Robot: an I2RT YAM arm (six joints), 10 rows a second.
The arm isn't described. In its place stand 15 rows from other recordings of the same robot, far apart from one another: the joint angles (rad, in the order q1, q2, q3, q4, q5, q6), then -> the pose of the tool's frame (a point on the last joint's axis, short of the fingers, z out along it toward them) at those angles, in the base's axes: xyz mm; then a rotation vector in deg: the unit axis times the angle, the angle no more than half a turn.
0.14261, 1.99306, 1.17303, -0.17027, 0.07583, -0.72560 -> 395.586 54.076 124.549 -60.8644 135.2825 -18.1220
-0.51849, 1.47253, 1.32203, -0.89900, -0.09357, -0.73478 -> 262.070 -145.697 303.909 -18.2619 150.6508 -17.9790
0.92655, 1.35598, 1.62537, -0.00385, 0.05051, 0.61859 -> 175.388 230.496 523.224 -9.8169 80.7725 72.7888
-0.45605, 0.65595, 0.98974, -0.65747, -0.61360, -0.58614 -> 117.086 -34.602 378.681 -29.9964 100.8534 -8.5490
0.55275, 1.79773, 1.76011, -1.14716, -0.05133, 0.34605 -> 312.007 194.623 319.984 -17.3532 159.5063 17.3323
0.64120, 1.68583, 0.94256, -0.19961, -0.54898, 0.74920 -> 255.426 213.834 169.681 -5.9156 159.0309 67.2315
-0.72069, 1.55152, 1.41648, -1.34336, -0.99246, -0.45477 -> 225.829 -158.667 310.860 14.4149 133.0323 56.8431
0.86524, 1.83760, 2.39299, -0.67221, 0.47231, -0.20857 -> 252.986 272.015 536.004 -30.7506 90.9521 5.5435
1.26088, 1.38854, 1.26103, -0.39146, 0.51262, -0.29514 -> 112.387 293.702 349.396 -67.8613 93.6529 4.2765
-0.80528, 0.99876, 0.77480, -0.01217, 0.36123, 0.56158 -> 152.802 -177.160 314.459 76.6636 70.6315 -28.5826
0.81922, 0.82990, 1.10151, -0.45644, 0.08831, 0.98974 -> 117.910 121.571 411.710 13.4272 109.5742 68.9985
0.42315, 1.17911, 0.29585, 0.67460, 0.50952, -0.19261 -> 211.255 76.097 184.481 -10.0626 100.4103 -16.3391
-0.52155, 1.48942, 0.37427, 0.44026, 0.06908, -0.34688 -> 211.840 -124.562 114.601 13.6781 131.1253 -30.7805
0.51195, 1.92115, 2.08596, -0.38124, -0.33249, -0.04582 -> 384.509 229.393 437.729 -41.8352 95.4742 36.0475
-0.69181, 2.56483, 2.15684, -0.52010, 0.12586, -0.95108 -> 424.944 -357.819 127.825 -16.7119 153.1920 -44.1622
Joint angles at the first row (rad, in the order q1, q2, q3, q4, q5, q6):
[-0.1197, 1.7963, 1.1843, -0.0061, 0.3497, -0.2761]
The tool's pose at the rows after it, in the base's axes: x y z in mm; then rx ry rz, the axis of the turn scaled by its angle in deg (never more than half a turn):
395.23 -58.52 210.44 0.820 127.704 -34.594
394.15 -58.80 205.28 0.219 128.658 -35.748
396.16 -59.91 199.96 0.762 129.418 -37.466
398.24 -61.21 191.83 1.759 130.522 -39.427
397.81 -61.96 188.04 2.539 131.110 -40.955
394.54 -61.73 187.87 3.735 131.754 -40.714
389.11 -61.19 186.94 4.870 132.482 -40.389
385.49 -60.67 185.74 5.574 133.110 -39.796
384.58 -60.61 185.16 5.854 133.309 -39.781
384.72 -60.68 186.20 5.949 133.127 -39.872
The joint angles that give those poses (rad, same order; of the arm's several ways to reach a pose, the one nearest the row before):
[-0.1166, 1.7993, 1.1674, -0.0046, 0.3482, -0.2807]
[-0.1166, 1.8055, 1.1582, -0.0046, 0.3604, -0.2930]
[-0.1166, 1.8238, 1.1627, -0.0046, 0.3865, -0.2945]
[-0.1166, 1.8484, 1.1658, -0.0046, 0.4187, -0.2899]
[-0.1166, 1.8561, 1.1628, -0.0061, 0.4433, -0.2869]
[-0.1166, 1.8469, 1.1551, -0.0229, 0.4479, -0.2670]
[-0.1166, 1.8316, 1.1367, -0.0368, 0.4510, -0.2470]
[-0.1166, 1.8224, 1.1244, -0.0475, 0.4479, -0.2317]
[-0.1166, 1.8208, 1.1213, -0.0506, 0.4494, -0.2270]
[-0.1166, 1.8193, 1.1228, -0.0506, 0.4510, -0.2270]

